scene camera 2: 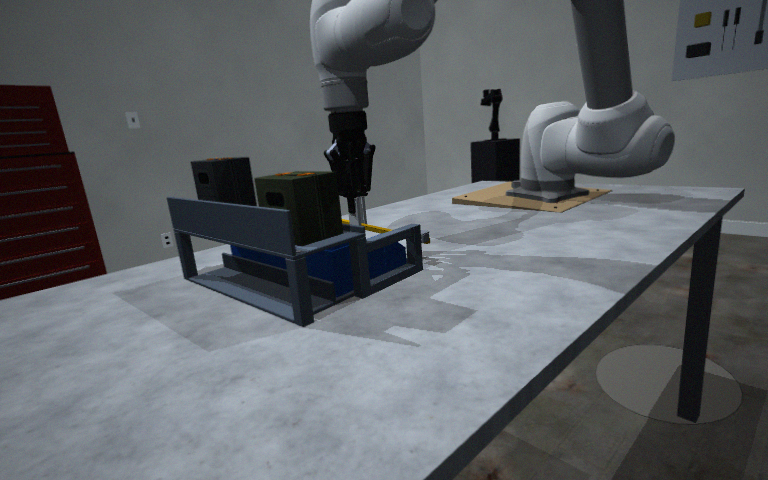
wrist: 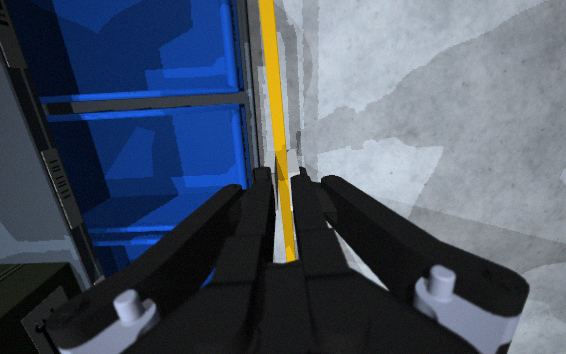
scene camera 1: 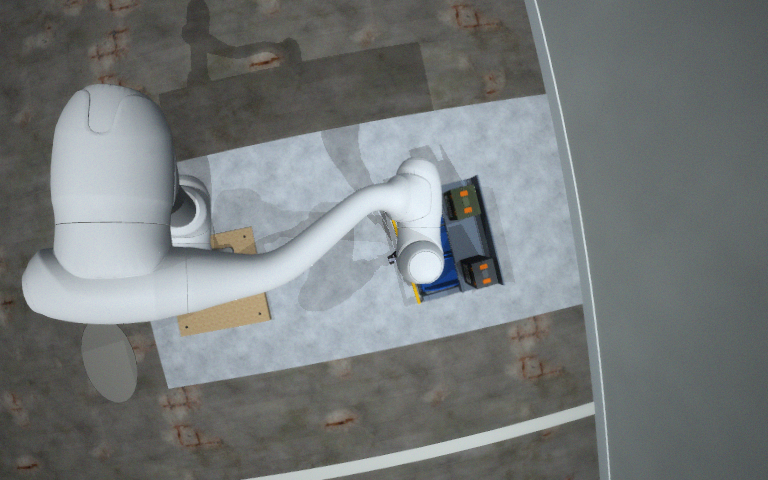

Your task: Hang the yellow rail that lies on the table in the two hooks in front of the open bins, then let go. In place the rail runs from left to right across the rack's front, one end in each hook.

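Seen in the pictures: gripper, fingertip midpoint: [wrist: 282, 164]; arm's base, origin of the base link: [scene camera 2: 546, 194].
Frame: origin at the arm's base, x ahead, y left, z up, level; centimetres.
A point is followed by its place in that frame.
Observation:
The yellow rail [scene camera 1: 416, 293] {x 76.8, y -6.8, z 7.0 cm} [scene camera 2: 376, 228] {x 70.6, y 13.4, z 4.9 cm} [wrist: 272, 75] {x 74.2, y 1.1, z 6.2 cm} runs along the front of the rack [scene camera 2: 229, 226] {x 99.7, y 18.8, z 11.7 cm}, beside the open blue bins [scene camera 1: 447, 272] [scene camera 2: 387, 257] [wrist: 200, 145]. My gripper [scene camera 2: 357, 213] {x 71.9, y 8.2, z 4.6 cm} [wrist: 282, 164] {x 71.9, y 8.2, z 4.6 cm} points down and is shut on the rail, low at about the height of the rack's front frame. In scene camera 2, one small grey hook [scene camera 2: 425, 236] {x 68.8, y 27.2, z 5.2 cm} shows at the near front corner, with the rail's yellow end right at it. Whether that end rests in the hook is too small to tell. The other hook is hidden.
A green box [scene camera 1: 457, 208] {x 87.7, y 22.5, z 18.7 cm} [scene camera 2: 308, 206] {x 91.0, y 29.8, z 14.6 cm} [wrist: 30, 295] {x 87.7, y 19.0, z 12.7 cm} and a dark grey box [scene camera 1: 474, 275] {x 92.6, y 1.7, z 21.2 cm} [scene camera 2: 226, 181] {x 96.4, y 6.7, z 17.5 cm} stand on the rack's rear upper part, taller than its frame. The arm's base stands on a wooden board [scene camera 1: 226, 322] {x 6.0, y -19.5, z 1.0 cm} [scene camera 2: 481, 198] {x 17.5, y -10.5, z 0.6 cm}. A red tool cabinet [scene camera 2: 45, 215] stands beyond the table.

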